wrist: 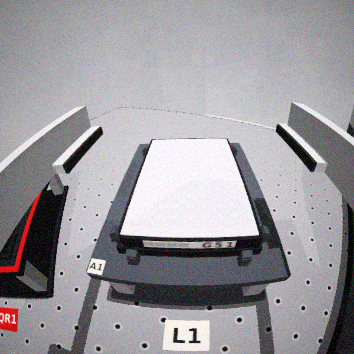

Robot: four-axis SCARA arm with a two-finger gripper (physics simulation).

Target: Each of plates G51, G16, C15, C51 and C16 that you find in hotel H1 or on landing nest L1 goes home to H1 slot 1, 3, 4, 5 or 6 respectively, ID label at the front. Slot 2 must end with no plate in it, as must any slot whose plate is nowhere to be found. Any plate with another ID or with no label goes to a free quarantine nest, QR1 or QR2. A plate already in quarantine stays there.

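Places are measured from the arm's base along level axes (x back, y right, z up), in millimetres.
Where they show: gripper, fingertip midpoint: (188,111).
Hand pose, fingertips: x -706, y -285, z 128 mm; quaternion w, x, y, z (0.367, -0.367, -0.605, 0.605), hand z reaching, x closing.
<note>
After its pixels a point has its place.
A plate with a white top (190,187) @(x -700, y -281, z 77 mm) sits level on the dark landing nest L1 (175,272) @(x -647, y -262, z 63 mm), its front label reading G51 and facing the near side. A small A1 tag is on the nest's near left corner. My gripper (188,111) @(x -706, y -285, z 128 mm) is open, with one finger to the left and one to the right of the nest, apart from the plate. Nothing is between the fingers. Part of quarantine nest QR1 (19,255) @(x -586, y -361, z 63 mm), with its red border, shows at the left edge, partly hidden by the left finger. Hotel H1 cannot be made out in this view.
The L1 sign (186,335) @(x -623, y -241, z 13 mm) lies on the perforated deck in front of the nest. The red QR1 sign (8,319) @(x -519, y -369, z 13 mm) is at the lower left. A dark curved structure (345,300) @(x -686, y -121, z 21 mm) stands along the right edge. A plain grey background lies beyond the deck.
</note>
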